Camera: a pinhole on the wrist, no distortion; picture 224 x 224 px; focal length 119.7 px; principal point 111.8 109.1 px. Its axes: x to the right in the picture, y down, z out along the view. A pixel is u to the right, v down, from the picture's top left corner.
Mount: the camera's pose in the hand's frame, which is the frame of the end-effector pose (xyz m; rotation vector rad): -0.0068 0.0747 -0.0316 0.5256 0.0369 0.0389
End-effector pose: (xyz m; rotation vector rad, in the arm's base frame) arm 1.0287 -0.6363 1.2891 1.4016 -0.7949 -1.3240
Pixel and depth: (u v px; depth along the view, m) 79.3 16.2 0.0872
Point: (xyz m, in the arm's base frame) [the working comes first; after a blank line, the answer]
In the camera's frame: -0.0237 -0.0677 0.0872

1.0093 -0.6077 1.2707
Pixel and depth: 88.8 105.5 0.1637
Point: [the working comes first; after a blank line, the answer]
In the camera's frame: -0.0315 -0.0049 0.1637

0.9161 -0.6283 1.2980
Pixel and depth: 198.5 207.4 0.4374
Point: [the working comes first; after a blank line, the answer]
In the camera's frame: 0.3168 0.3592 0.4374

0.6150 -1.1009 1.4195
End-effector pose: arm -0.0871 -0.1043 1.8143 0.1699 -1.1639 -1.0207
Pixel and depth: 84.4 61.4 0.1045
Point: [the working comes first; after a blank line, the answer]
In the camera's frame: -0.0239 -0.0416 0.1045

-0.1276 -0.0800 1.8056
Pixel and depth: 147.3 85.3 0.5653
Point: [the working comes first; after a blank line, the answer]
In the camera's frame: 0.1677 -0.1124 0.5653

-0.5777 -0.2633 1.9393
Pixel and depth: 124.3 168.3 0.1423
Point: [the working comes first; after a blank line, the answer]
In the camera's frame: 0.0149 0.0704 0.1423

-0.1528 -0.0296 1.9165
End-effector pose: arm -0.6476 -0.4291 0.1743 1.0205 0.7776 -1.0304
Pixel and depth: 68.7 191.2 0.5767
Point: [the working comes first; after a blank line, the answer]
In the camera's frame: -0.2077 0.3955 0.5767

-0.5679 -0.9761 0.6192
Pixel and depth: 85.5 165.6 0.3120
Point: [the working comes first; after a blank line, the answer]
In the camera's frame: -0.0686 0.1473 0.3120

-0.6128 -0.6957 0.3538
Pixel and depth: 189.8 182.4 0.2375
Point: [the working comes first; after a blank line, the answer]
In the camera's frame: 0.1548 0.1454 0.2375

-0.4989 -0.6896 0.1479
